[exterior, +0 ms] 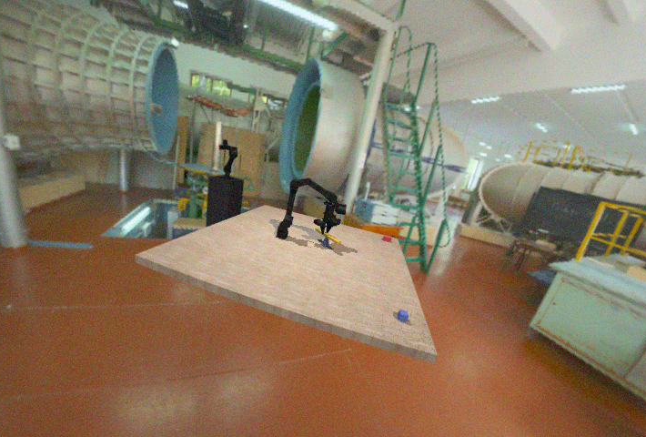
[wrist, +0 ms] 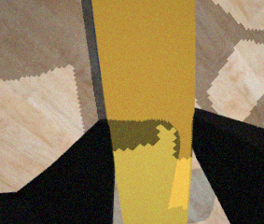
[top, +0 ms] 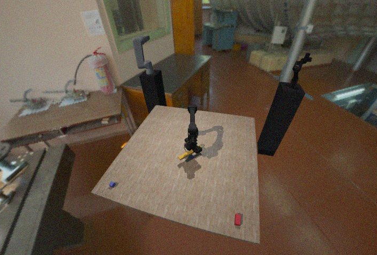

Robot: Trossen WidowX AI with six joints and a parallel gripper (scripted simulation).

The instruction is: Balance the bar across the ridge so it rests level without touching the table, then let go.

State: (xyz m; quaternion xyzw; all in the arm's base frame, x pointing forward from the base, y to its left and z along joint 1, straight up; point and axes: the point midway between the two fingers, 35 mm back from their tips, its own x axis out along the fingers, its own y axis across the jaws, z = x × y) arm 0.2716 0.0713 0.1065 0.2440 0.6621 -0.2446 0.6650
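Now: the yellow bar 20 mm ahead of my gripper tip and 20 mm to the right of it. Round my gripper tip: blue cube: 470 mm ahead, 570 mm to the right, 60 mm below; then red block: 470 mm ahead, 430 mm to the left, 60 mm below.
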